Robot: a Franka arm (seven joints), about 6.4 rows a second.
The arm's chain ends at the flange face. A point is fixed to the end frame.
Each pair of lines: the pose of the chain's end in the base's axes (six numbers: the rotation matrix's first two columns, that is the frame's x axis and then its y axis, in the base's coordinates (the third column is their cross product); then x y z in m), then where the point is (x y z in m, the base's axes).
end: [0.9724, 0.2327, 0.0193, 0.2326, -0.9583, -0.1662, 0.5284, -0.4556, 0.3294]
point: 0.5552 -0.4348 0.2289
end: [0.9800, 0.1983, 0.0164, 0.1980, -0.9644, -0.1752, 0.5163, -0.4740, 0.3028]
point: 0.5434 -0.4533 0.2023
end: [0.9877, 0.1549, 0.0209, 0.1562, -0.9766, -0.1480, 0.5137, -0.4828, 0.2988]
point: 0.5426 -0.4660 0.1981
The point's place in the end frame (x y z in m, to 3 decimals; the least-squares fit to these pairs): 0.029 0.003 0.102
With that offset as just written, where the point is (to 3 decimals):
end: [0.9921, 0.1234, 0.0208, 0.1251, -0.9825, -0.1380, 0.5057, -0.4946, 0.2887]
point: 0.535 -0.480 0.188
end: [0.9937, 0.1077, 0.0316, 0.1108, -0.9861, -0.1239, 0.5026, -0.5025, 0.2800]
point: 0.534 -0.489 0.179
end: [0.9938, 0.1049, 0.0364, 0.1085, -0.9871, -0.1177, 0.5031, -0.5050, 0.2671]
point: 0.535 -0.493 0.167
